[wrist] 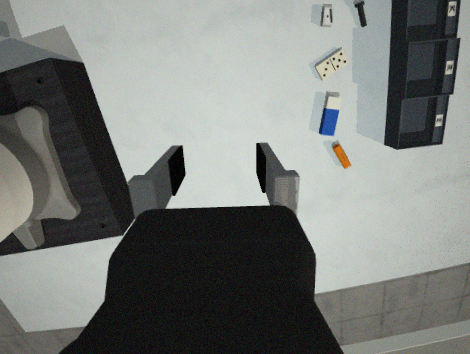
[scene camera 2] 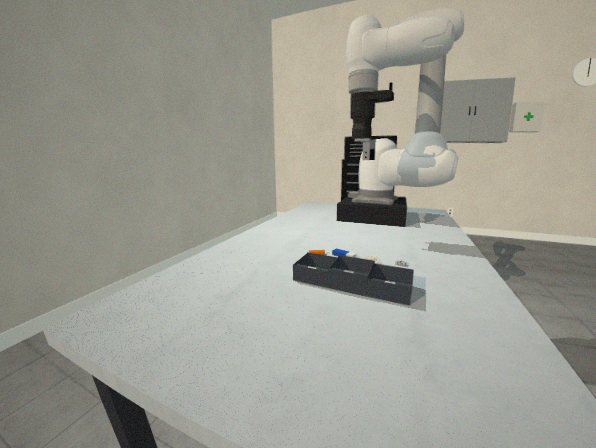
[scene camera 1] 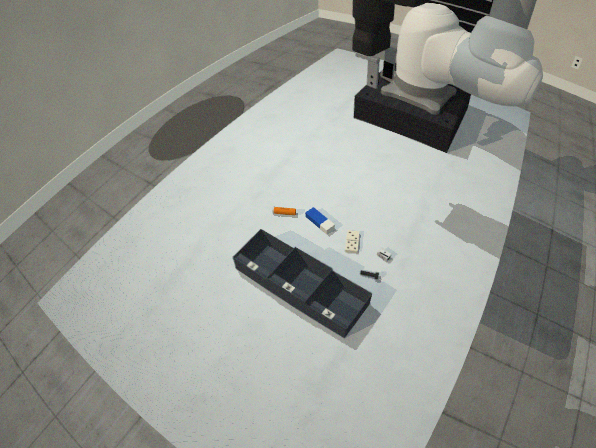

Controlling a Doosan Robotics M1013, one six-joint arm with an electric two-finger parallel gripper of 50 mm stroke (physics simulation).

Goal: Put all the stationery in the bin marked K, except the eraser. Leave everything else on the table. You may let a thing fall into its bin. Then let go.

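Frame: origin at the arm's base, x ahead, y left, z up, level; millimetres.
Seen in the pictures: gripper, between the fingertips: [wrist: 220,159] [scene camera 2: 368,160] [scene camera 1: 380,81]; arm's base, origin of its link: [wrist: 13,170] [scene camera 2: 375,200] [scene camera 1: 419,92].
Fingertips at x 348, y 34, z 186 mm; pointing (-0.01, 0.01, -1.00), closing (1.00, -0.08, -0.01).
Observation:
Offsets run from my fingertips to a thing's top centre. "spot": to the spot under its first point. Level surfaces: height alone.
My gripper [scene camera 1: 380,80] [scene camera 2: 370,154] [wrist: 220,159] is open and empty, high near the robot base. A three-bin black tray @[47 mm left, 324 mm ahead, 220 mm down] [scene camera 1: 300,300] [scene camera 2: 330,281] stands on the table; the label on its right-end bin @[spot: 133 mm left, 302 mm ahead, 259 mm down] [scene camera 1: 345,300] [wrist: 428,15] in scene camera 1 looks like K, and the other labels are hard to read. Beside the tray lie a small silver sharpener @[137 mm left, 172 mm ahead, 255 mm down] [scene camera 1: 384,255] [scene camera 2: 401,263] [wrist: 326,15], a blue-and-white eraser @[17 mm right, 177 mm ahead, 253 mm down] [scene camera 1: 317,218] [scene camera 2: 340,252] [wrist: 329,119], a domino @[66 mm left, 180 mm ahead, 259 mm down] [scene camera 1: 352,241] [wrist: 331,63], a small black bolt-like piece @[137 mm left, 227 mm ahead, 253 mm down] [scene camera 1: 369,274] [wrist: 361,14] and an orange lighter-like piece @[94 mm right, 202 mm ahead, 252 mm down] [scene camera 1: 284,211] [scene camera 2: 316,252] [wrist: 342,156].
The black base block [scene camera 1: 400,118] [scene camera 2: 371,213] [wrist: 95,150] stands at the back of the white table @[266 mm down] [scene camera 1: 200,240] [scene camera 2: 240,325]. The tray's dividers and walls rise above the table. The loose things lie in a row between the tray and the base.

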